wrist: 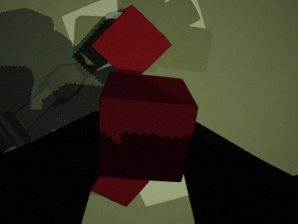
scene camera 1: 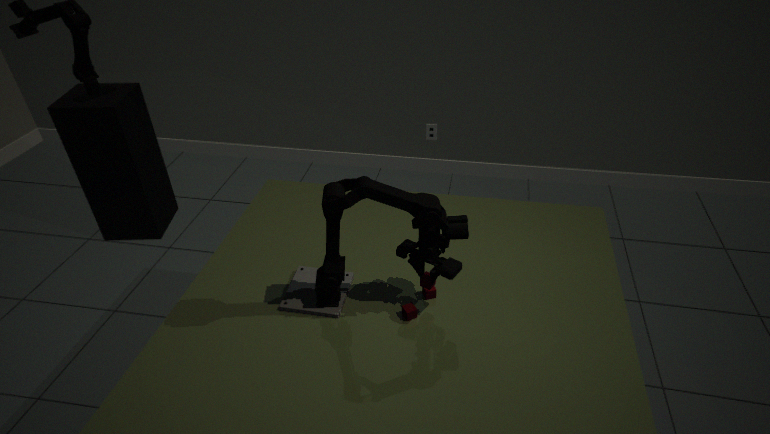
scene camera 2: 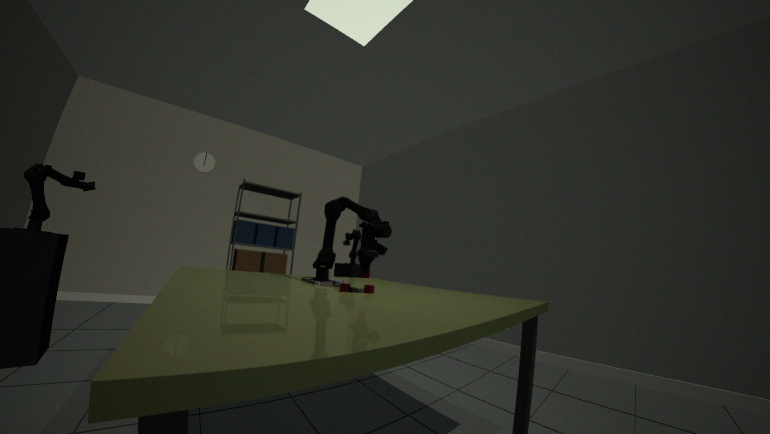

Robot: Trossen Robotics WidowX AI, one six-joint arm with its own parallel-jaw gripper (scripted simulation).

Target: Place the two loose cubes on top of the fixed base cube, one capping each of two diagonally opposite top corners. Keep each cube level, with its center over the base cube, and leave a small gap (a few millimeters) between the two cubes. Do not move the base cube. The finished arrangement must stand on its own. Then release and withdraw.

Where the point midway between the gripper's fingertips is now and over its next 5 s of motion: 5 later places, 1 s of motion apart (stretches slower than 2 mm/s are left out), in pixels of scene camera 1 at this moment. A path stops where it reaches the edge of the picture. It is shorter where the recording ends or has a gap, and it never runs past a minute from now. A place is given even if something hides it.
The gripper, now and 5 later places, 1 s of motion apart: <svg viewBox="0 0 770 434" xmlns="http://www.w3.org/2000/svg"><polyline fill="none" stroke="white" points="427,281 426,286 426,280 414,282 409,301 409,311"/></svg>
